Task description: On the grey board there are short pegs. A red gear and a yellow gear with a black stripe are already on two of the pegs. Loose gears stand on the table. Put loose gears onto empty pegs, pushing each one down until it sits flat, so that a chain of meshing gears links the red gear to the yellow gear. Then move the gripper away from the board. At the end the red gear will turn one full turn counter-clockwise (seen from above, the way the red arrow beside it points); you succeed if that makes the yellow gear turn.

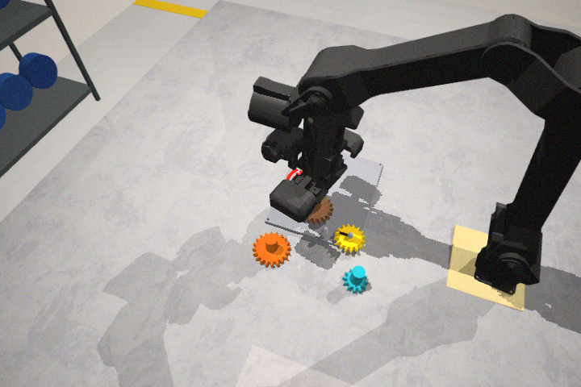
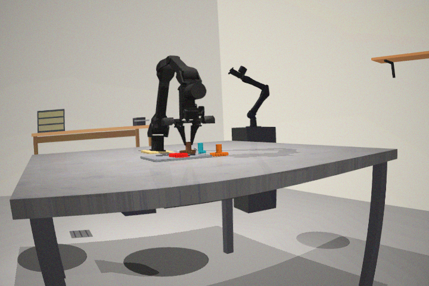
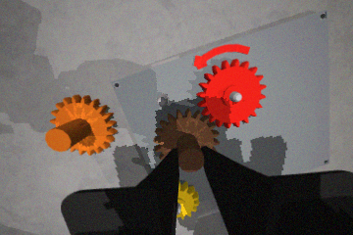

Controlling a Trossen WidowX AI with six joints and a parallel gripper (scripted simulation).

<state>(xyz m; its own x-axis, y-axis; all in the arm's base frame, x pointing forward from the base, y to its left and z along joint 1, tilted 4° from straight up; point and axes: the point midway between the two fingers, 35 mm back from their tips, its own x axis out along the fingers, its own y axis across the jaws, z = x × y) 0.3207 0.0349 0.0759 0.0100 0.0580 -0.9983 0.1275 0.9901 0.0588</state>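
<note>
Right now the brown gear is 10 mm below my gripper tip. Round my gripper tip: orange gear: 100 mm to the left, 30 mm below, 30 mm ahead; yellow gear: 80 mm behind, 30 mm below, 20 mm to the left; red gear: 50 mm to the right, 30 mm below, 30 mm ahead.
</note>
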